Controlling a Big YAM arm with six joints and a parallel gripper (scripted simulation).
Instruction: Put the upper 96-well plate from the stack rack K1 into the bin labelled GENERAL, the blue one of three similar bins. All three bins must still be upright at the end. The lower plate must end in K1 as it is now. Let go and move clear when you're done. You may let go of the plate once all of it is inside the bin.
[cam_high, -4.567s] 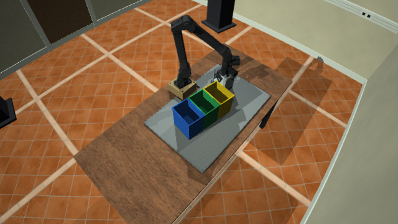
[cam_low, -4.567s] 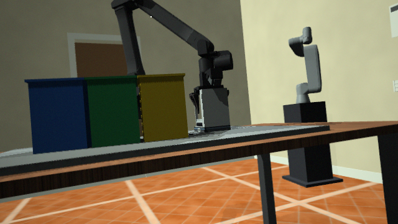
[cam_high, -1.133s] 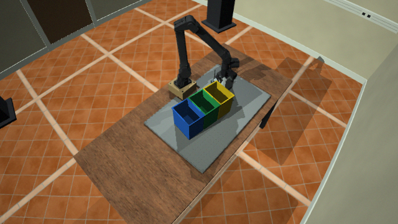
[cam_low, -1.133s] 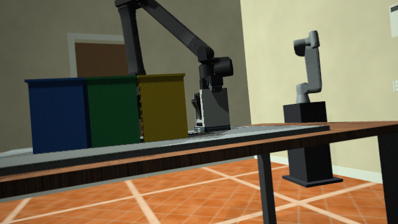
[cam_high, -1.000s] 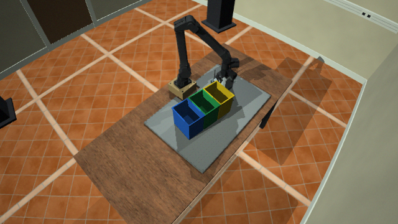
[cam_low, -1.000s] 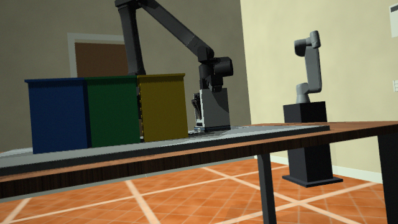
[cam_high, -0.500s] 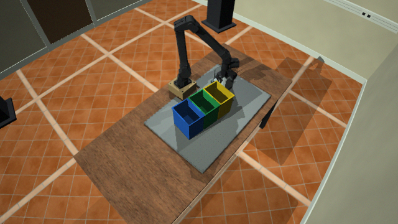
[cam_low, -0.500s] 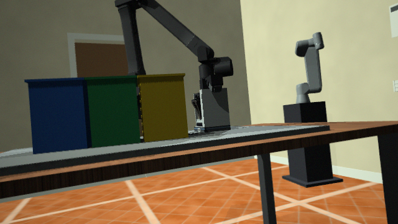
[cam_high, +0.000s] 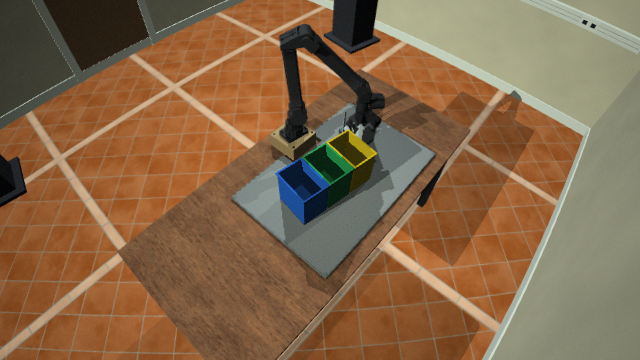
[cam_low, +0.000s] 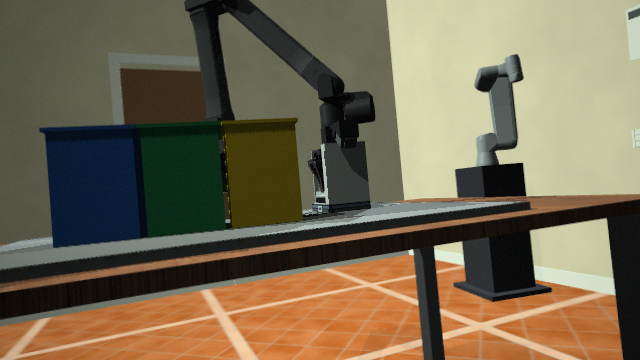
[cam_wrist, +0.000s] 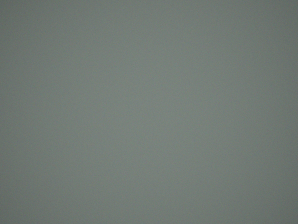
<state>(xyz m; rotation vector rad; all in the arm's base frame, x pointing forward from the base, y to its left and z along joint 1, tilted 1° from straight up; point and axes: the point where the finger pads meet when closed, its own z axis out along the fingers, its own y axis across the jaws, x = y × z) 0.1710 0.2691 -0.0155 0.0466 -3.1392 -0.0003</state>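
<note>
Right now the blue bin is 46 cm to the right of my hand, 14 cm ahead of it and 4 cm above it. From my hand the other things lie so: white 96-well plate: 1 cm below; yellow bin: 20 cm to the right, 14 cm ahead, 4 cm above; green bin: 33 cm to the right, 14 cm ahead, 4 cm above.
</note>
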